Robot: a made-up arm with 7 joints.
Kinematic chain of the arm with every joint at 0, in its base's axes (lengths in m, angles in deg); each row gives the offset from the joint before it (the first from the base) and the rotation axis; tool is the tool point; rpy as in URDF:
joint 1: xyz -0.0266 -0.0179 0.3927 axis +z
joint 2: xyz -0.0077 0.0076 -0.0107 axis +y
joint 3: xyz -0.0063 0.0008 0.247 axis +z
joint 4: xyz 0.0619 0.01 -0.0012 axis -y
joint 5: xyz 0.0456 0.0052 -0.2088 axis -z
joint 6: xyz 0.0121 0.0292 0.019 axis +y
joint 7: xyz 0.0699 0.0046 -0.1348 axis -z
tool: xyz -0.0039 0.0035 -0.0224 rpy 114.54 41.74 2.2
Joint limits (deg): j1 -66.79..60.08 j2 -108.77..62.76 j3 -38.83..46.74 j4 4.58..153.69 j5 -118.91..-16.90 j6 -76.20..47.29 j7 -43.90..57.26
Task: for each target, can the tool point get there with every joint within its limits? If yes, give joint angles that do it. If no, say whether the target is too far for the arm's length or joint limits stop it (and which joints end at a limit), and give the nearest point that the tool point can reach.
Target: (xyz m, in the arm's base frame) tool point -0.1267 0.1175 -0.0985
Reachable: no: joint limits stop it (at a limit: joint 1, joint 2, joint 5, joint 7) | nearest point -0.0560 0.1475 0.1000 | short by 0.213 m
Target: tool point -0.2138 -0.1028 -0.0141
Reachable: no: joint limits stop it (at a limit: joint 1, joint 2, joint 3, joint 5, joint 7) | nearest point -0.1110 -0.1474 0.1274 | short by 0.181 m
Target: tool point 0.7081 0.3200 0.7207
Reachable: no: too far | nearest point 0.4921 0.2206 0.6221 | short by 0.257 m
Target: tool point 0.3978 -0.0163 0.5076
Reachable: yes | joints -12.61 8.65 9.18 80.82 -46.63 36.73 6.88
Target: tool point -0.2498 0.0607 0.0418
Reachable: no: joint limits stop it (at a limit: joint 1, joint 2, joint 5, joint 7) | nearest point -0.1607 0.1042 0.1655 | short by 0.159 m
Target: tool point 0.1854 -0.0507 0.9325
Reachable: yes | joints -50.99 -4.32 -1.54 132.22 -45.40 -24.19 31.88
